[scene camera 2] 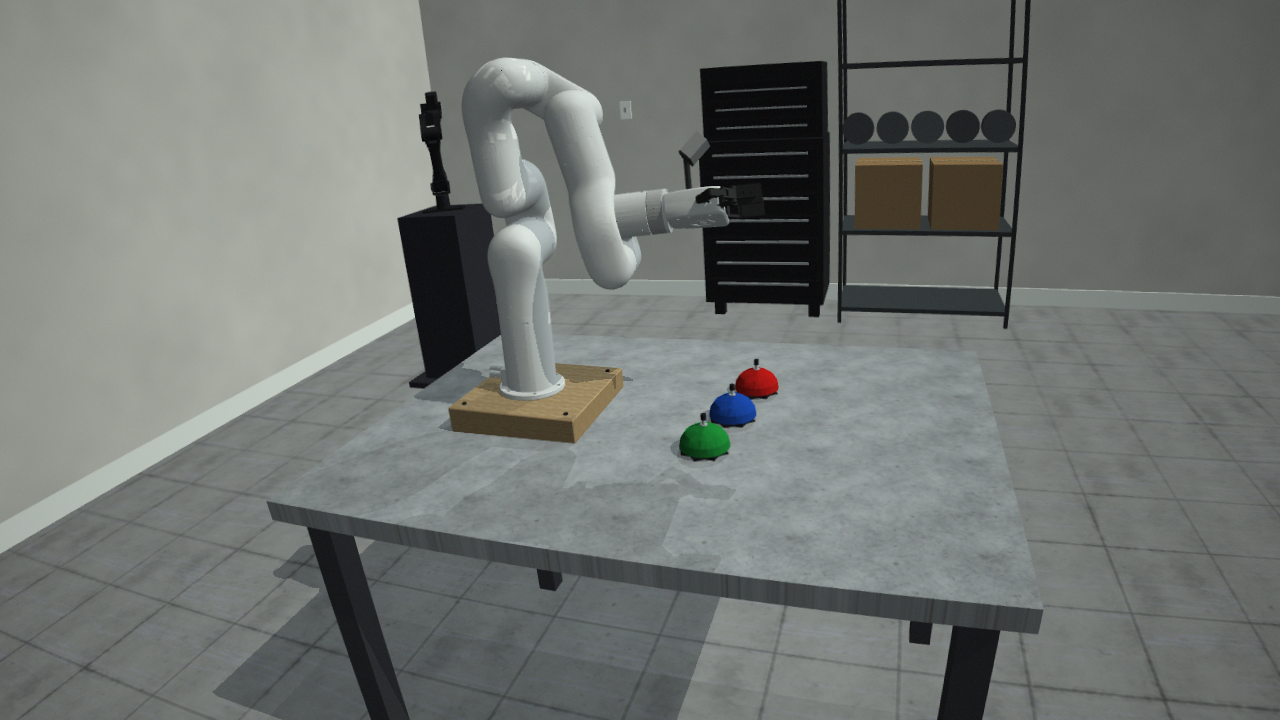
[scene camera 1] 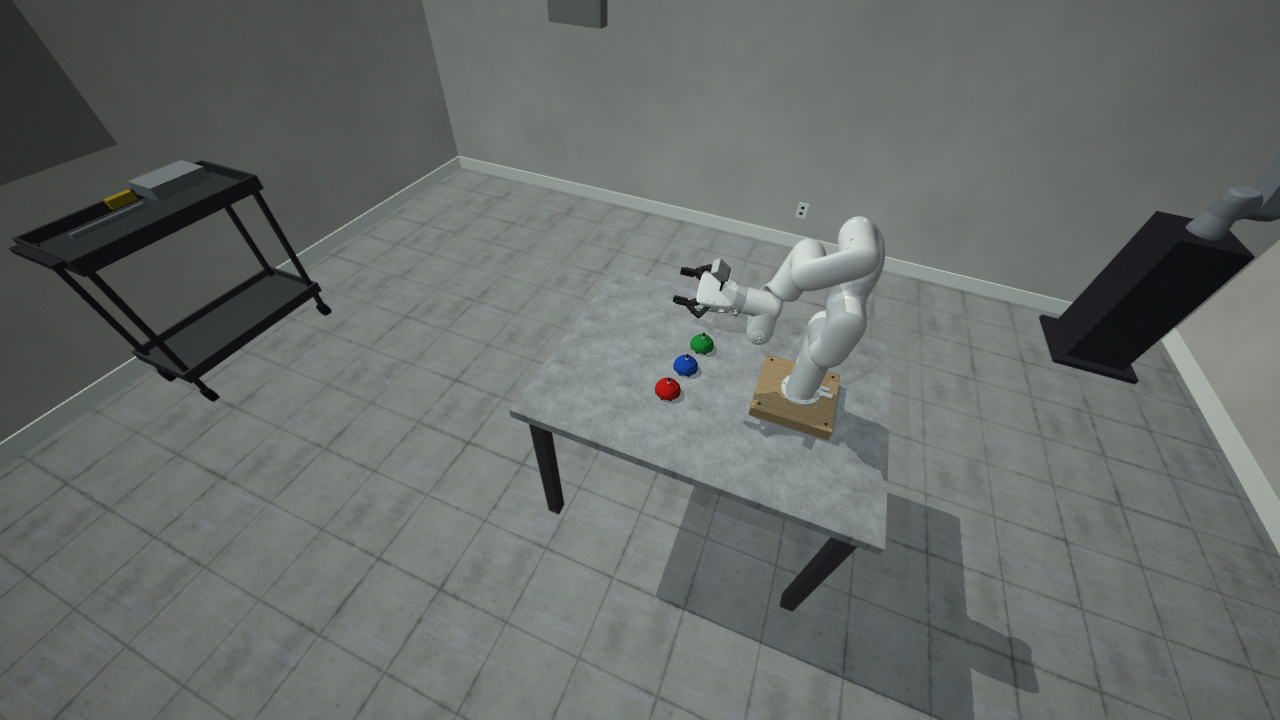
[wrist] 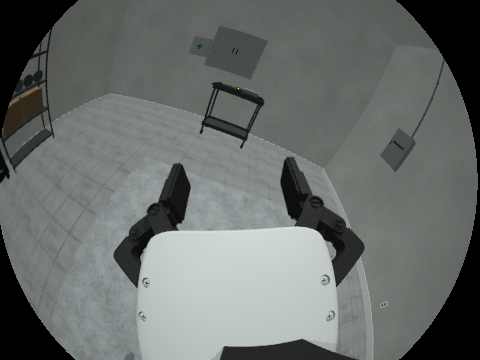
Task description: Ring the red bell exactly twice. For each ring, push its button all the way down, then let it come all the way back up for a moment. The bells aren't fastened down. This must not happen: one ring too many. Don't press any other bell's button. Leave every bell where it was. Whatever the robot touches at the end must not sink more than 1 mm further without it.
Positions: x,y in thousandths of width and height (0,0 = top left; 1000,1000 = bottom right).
Scene:
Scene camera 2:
green bell: 553,612
blue bell: 574,569
red bell: 594,531
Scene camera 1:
my gripper: 529,395
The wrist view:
my gripper: 486,476

